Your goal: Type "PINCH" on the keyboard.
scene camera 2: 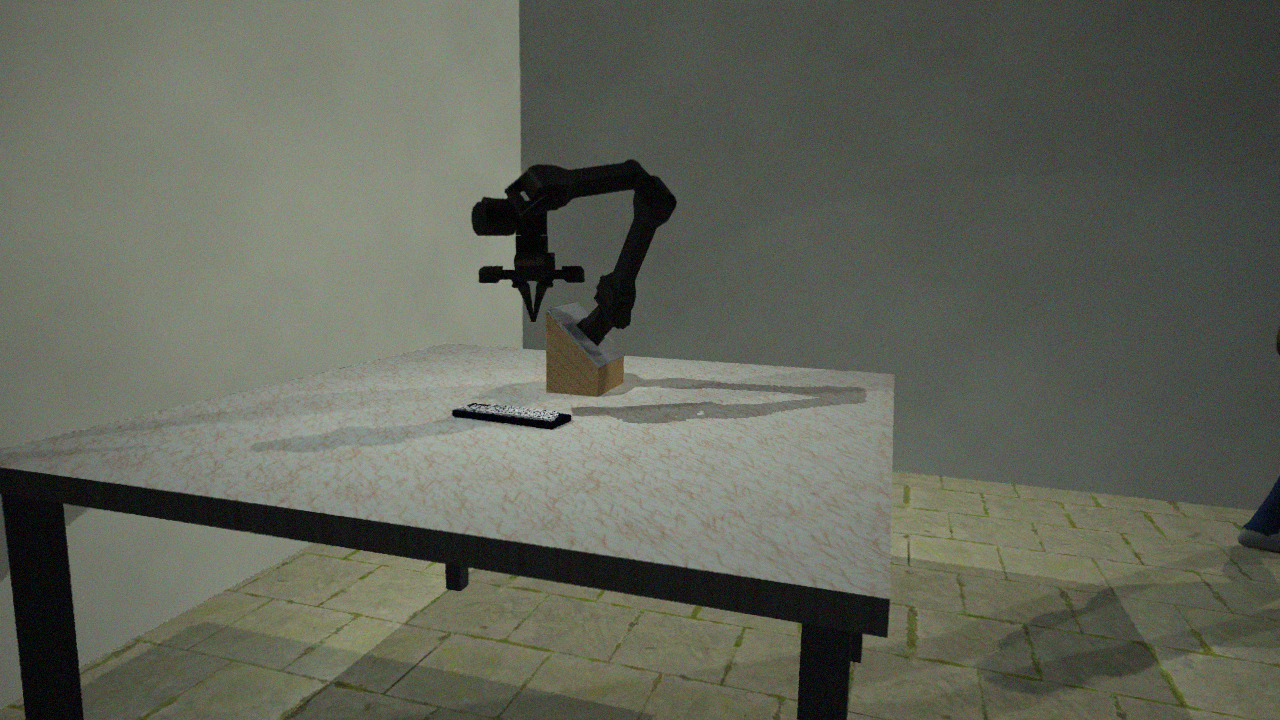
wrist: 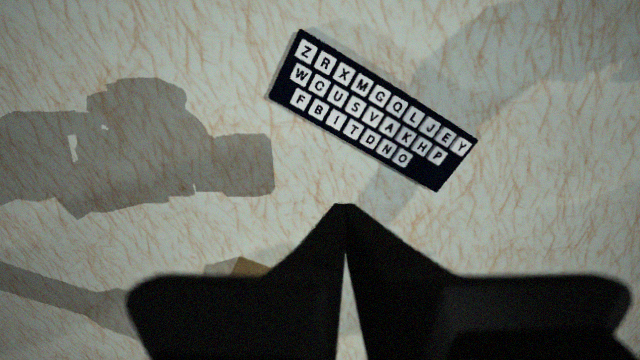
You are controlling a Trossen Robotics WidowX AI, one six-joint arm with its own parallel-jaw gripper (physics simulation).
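Frame: origin at the arm's base, x ahead, y left, z up, level; millimetres.
Where they show: gripper, fingertip midpoint: (scene camera 2: 533,321) (wrist: 343,213); arm's base, link origin: (scene camera 2: 590,332).
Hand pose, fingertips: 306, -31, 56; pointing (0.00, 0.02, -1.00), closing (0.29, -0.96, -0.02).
Things, the pixels of their top centre, and the offset from my fingertips, as dx, dy, dz. Level surfaces: height alone.
- dark keyboard, top centre: (wrist: 377,119) (scene camera 2: 511,409) +25, -36, -162
- P key, top centre: (wrist: 437,156) +8, -110, -162
- H key, top centre: (wrist: 422,146) +13, -90, -162
- I key, top centre: (wrist: 336,120) +13, +4, -162
- N key, top centre: (wrist: 386,149) -1, -56, -162
- C key, top centre: (wrist: 319,85) +39, +29, -162
- table, surface height: dz -180
A dark keyboard (scene camera 2: 512,416) (wrist: 429,176) with white letter keys lies flat on the table, turned at a slant in the wrist view. The P key (wrist: 437,156) is at the right end of its middle row and the H key (wrist: 422,146) is beside it. The I key (wrist: 336,119) and the N key (wrist: 386,149) are in the bottom row. The C key (wrist: 319,85) is near the left end of the middle row. My gripper (scene camera 2: 534,318) (wrist: 343,213) is shut and empty, pointing down, high above the table. In the wrist view its tips show below the keyboard's bottom row.
The arm's base stands on a wooden block (scene camera 2: 572,360) (wrist: 248,267) behind the keyboard. The table (scene camera 2: 716,510) (wrist: 210,45) has a dark front edge. Shadows of the arm fall across its top. Part of a person's leg (scene camera 2: 1266,514) shows at the far right, away from the table.
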